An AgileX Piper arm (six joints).
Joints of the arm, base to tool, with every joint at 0 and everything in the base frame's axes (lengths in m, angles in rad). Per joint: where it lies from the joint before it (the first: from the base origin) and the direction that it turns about. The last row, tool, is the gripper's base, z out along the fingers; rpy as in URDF.
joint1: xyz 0 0 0.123 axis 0 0 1
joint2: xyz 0 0 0 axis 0 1 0
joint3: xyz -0.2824 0 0.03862 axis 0 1 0
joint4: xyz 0.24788 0 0.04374 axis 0.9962 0 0.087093
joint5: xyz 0 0 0 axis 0 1 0
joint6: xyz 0.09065 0 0.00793 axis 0.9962 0 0.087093
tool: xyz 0 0 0 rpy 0 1.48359 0
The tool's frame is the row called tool.
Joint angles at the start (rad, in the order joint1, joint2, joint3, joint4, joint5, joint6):
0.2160 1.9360 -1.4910 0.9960 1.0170 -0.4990
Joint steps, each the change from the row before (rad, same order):
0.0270 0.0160 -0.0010 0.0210 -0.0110 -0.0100
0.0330 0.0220 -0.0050 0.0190 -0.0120 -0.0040
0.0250 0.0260 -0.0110 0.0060 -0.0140 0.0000
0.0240 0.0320 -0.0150 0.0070 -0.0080 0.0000
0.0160 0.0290 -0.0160 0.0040 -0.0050 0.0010
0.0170 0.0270 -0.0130 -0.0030 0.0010 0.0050
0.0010 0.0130 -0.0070 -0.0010 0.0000 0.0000
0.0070 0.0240 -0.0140 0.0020 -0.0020 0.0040
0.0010 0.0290 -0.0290 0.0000 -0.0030 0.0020
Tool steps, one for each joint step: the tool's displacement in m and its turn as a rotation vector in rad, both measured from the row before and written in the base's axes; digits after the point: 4 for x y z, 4 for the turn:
-0.0009 0.0116 -0.0051 0.0122 0.0049 0.0169
-0.0012 0.0141 -0.0067 0.0100 0.0108 0.0188
0.0009 0.0108 -0.0077 -0.0014 0.0078 0.0116
0.0012 0.0111 -0.0092 -0.0005 0.0135 0.0148
0.0019 0.0079 -0.0080 -0.0016 0.0113 0.0098
0.0002 0.0079 -0.0085 -0.0068 0.0168 0.0160
0.0017 0.0011 -0.0039 -0.0029 0.0053 0.0014
0.0023 0.0042 -0.0068 -0.0020 0.0119 0.0021
0.0059 0.0026 -0.0054 -0.0005 -0.0002 -0.0026

